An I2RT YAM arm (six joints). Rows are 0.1 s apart.
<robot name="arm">
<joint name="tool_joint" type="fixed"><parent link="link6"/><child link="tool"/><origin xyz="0 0 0" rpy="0 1.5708 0"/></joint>
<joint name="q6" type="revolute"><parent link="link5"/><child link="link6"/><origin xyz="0.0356 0 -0.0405" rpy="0 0 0"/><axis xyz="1 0 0"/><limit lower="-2.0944" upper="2.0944"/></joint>
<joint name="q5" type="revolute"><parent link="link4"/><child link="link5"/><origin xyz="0.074 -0.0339 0.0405" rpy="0 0 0"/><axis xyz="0 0 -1"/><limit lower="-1.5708" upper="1.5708"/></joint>
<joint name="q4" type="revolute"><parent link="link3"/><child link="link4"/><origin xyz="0.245 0.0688 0.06" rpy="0 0 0"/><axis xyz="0 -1 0"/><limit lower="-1.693" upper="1.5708"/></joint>
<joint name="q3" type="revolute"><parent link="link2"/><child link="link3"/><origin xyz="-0.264 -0.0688 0" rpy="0 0 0"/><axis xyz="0 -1 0"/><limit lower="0" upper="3.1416"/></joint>
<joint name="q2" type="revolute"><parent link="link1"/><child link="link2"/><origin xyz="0.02 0.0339 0.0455" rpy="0 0 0"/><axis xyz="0 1 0"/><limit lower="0" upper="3.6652"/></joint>
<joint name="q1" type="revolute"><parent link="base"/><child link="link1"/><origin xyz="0 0 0.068" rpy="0 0 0"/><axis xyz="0 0 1"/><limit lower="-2.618" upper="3.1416"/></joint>
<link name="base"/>
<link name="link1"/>
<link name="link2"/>
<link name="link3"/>
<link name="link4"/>
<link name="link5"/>
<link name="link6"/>
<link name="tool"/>
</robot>
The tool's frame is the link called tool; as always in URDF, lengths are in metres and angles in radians.
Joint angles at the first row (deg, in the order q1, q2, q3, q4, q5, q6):
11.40 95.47 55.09 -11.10 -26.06 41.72
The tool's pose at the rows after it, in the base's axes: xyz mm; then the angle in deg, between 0 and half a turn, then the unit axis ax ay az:
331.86 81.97 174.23 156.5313 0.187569 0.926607 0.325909
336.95 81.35 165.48 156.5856 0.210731 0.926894 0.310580
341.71 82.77 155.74 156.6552 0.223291 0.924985 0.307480
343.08 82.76 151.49 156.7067 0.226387 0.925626 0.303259
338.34 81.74 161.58 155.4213 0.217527 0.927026 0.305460
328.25 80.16 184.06 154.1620 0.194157 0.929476 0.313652
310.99 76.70 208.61 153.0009 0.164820 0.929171 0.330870
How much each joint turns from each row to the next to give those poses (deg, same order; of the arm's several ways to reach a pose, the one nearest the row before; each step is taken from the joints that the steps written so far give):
0.10 1.44 0.06 1.82 2.66 1.05
-0.05 1.97 0.36 0.87 2.24 1.70
0.15 2.11 0.02 2.08 0.82 1.38
0.00 0.81 -0.01 0.53 0.48 0.12
0.00 -2.36 -0.55 -0.71 0.11 -0.90
-0.02 -4.74 -0.06 -3.41 -1.06 -2.19
-0.23 -6.26 -0.99 -3.63 -2.35 -2.43

